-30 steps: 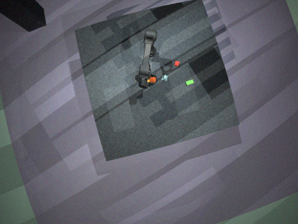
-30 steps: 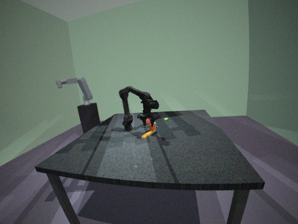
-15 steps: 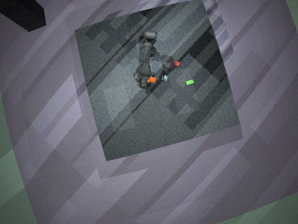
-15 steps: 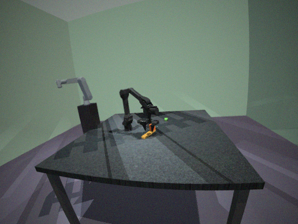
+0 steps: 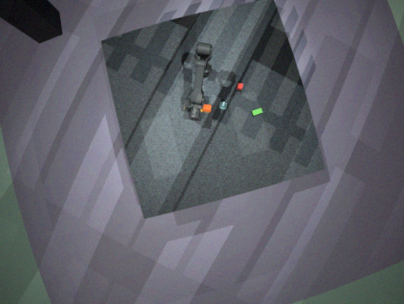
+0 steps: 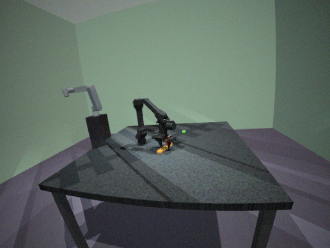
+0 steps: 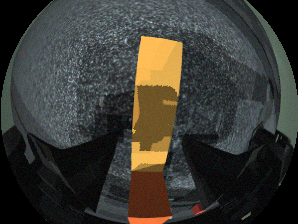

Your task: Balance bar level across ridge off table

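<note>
Now: gripper tip 17 cm to the right of the ridge, 4 cm below it and 2 cm short of it. Round my gripper tip: green block 38 cm to the left, 12 cm ahead; then red cube 31 cm to the left, 7 cm behind, 1 cm above.
</note>
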